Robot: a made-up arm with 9 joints. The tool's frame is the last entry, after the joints. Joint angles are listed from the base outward. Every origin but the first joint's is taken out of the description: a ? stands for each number. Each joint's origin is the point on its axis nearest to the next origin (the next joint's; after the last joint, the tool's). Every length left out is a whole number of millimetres.
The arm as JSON. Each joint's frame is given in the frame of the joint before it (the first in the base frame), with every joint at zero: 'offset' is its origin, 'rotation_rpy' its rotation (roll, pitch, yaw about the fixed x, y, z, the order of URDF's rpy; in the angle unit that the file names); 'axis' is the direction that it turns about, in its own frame. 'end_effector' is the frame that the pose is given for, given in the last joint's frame.
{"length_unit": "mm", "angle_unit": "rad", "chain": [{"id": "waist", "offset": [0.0, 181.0, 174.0], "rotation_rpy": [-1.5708, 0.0, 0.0], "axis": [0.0, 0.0, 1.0]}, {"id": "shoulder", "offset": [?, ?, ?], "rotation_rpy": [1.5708, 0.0, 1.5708], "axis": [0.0, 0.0, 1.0]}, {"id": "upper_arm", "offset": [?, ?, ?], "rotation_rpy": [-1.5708, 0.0, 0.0], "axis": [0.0, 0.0, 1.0]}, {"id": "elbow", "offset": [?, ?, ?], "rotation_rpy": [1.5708, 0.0, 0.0], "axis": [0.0, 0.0, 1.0]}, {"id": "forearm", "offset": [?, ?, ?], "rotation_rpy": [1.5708, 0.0, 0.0], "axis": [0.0, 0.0, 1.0]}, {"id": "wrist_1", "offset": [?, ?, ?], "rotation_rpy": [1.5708, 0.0, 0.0], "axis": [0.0, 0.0, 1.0]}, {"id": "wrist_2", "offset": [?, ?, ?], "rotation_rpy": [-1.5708, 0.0, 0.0], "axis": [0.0, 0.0, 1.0]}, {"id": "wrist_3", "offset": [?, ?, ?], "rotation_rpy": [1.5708, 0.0, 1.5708], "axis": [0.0, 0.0, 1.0]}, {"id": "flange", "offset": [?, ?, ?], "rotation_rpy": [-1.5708, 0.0, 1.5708], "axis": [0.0, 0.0, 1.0]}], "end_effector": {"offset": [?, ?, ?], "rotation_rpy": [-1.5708, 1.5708, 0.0]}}
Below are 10 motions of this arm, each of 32 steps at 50 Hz.
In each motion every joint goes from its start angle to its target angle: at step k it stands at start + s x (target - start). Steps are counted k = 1, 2, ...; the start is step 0. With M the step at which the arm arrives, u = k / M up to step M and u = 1 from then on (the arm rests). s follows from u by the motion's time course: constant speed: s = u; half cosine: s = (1 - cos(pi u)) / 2; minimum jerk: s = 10 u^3 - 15 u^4 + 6 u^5.
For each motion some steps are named. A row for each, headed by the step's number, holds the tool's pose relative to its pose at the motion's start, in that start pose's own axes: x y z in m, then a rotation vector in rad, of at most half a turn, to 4 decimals.
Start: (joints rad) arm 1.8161 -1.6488 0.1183 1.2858 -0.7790 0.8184 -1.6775 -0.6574 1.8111
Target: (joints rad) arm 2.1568 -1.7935 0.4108 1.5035 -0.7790 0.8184 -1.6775 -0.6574 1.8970
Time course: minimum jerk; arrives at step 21
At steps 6, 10, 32:
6: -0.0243 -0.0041 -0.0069 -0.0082 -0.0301 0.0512
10: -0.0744 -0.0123 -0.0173 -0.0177 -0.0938 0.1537
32: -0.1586 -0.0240 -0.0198 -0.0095 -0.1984 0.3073

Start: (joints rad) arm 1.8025 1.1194 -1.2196 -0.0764 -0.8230 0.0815 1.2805 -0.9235 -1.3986
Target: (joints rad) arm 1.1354 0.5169 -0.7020 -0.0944 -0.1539 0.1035 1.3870 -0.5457 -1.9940
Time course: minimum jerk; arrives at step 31
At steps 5, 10, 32:
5: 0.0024 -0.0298 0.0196 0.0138 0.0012 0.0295
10: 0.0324 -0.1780 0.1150 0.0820 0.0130 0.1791
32: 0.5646 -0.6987 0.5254 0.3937 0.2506 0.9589

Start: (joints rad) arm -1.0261 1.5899 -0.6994 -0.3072 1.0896 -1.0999 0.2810 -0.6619 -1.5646
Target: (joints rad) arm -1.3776 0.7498 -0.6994 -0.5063 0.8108 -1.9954 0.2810 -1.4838 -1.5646
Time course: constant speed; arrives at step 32
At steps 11, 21, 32:
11: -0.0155 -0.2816 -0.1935 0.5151 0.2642 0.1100
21: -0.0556 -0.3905 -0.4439 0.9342 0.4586 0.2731
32: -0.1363 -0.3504 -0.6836 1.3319 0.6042 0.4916

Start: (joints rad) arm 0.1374 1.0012 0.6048 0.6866 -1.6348 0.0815 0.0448 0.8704 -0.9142
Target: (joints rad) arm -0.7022 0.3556 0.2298 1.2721 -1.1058 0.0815 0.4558 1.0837 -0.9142
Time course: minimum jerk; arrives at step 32
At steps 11, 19, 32:
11: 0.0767 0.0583 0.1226 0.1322 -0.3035 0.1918
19: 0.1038 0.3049 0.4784 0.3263 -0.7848 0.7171
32: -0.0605 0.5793 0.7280 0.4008 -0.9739 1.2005

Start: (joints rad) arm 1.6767 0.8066 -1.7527 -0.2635 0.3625 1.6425 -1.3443 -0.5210 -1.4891
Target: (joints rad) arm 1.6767 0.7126 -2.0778 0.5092 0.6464 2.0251 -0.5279 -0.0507 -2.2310
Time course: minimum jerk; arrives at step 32
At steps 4, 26, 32:
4: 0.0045 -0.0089 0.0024 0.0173 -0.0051 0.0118
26: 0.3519 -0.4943 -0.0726 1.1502 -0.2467 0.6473
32: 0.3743 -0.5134 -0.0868 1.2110 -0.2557 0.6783

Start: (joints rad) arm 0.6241 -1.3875 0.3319 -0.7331 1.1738 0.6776 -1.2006 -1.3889 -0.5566
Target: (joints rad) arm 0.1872 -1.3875 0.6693 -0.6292 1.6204 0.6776 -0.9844 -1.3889 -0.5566
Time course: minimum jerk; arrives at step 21
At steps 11, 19, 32:
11: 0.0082 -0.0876 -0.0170 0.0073 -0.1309 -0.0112
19: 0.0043 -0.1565 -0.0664 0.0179 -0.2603 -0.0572
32: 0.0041 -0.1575 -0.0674 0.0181 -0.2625 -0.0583

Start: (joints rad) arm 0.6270 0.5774 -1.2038 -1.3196 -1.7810 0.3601 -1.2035 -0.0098 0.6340
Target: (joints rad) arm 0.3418 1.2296 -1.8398 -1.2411 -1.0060 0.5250 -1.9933 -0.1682 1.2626
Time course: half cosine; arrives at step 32
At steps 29, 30, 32:
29: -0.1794 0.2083 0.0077 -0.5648 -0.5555 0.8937
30: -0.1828 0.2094 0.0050 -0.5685 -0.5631 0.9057
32: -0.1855 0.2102 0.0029 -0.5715 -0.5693 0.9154

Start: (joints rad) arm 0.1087 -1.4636 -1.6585 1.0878 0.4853 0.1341 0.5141 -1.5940 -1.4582
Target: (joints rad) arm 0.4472 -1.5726 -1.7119 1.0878 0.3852 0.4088 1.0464 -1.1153 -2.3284
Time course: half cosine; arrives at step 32
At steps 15, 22, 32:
15: -0.0419 -0.0095 -0.0203 0.2279 -0.2557 0.0384
22: -0.0729 -0.0269 -0.0394 0.3842 -0.4148 0.1524
32: -0.0916 -0.0445 -0.0540 0.4841 -0.4991 0.2678

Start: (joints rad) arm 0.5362 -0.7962 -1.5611 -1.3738 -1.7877 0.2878 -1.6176 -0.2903 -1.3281
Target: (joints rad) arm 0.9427 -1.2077 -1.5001 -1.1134 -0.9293 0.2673 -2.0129 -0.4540 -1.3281
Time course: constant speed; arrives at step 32
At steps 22, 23, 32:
22: -0.3408 0.3379 0.2337 -0.3383 -0.2824 0.4752
23: -0.3596 0.3524 0.2368 -0.3595 -0.2911 0.4950
32: -0.5318 0.4736 0.2349 -0.5710 -0.3521 0.6609

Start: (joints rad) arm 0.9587 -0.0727 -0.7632 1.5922 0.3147 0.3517 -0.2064 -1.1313 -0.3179
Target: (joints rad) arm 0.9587 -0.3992 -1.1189 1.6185 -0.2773 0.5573 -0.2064 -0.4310 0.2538
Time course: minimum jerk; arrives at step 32
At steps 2, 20, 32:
2: 0.0001 0.0000 0.0007 -0.0004 0.0013 -0.0007
20: 0.0784 -0.0305 0.2560 -0.2766 0.5439 -0.1171
32: 0.1359 -0.0598 0.3491 -0.4564 0.7793 -0.0760

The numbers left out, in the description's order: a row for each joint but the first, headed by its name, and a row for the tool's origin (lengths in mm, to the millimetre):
shoulder: 34.0 38.0 0.0
upper_arm: 353.0 -45.0 0.0
elbow: 91.0 170.0 0.0
forearm: -358.0 40.0 0.0
wrist_1: 300.0 138.0 0.0
wrist_2: 79.0 649.0 0.0
wrist_3: 198.0 -6.0 0.0
flange: -96.0 51.0 0.0
tool: -92.0 54.0 0.0

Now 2 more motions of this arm.
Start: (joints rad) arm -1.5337 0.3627 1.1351 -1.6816 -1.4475 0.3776 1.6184 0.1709 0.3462
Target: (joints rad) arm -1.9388 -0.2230 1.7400 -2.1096 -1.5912 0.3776 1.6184 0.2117 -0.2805
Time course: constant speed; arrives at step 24
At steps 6, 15, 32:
6: 0.0460 -0.0861 0.0776 0.0179 0.1552 0.1337
15: 0.1501 -0.1788 0.1654 0.0960 0.4200 0.2849
32: 0.2683 -0.2422 0.1938 0.2323 0.6940 0.3762

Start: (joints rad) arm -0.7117 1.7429 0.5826 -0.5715 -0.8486 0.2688 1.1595 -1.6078 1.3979
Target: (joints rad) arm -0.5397 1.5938 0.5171 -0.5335 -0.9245 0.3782 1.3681 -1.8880 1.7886
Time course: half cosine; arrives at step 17
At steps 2, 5, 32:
2: 0.0002 -0.0012 0.0010 -0.0149 -0.0051 0.0036
5: 0.0017 -0.0074 0.0053 -0.0871 -0.0310 0.0202
32: 0.0204 -0.0465 0.0180 -0.4206 -0.1839 0.0770

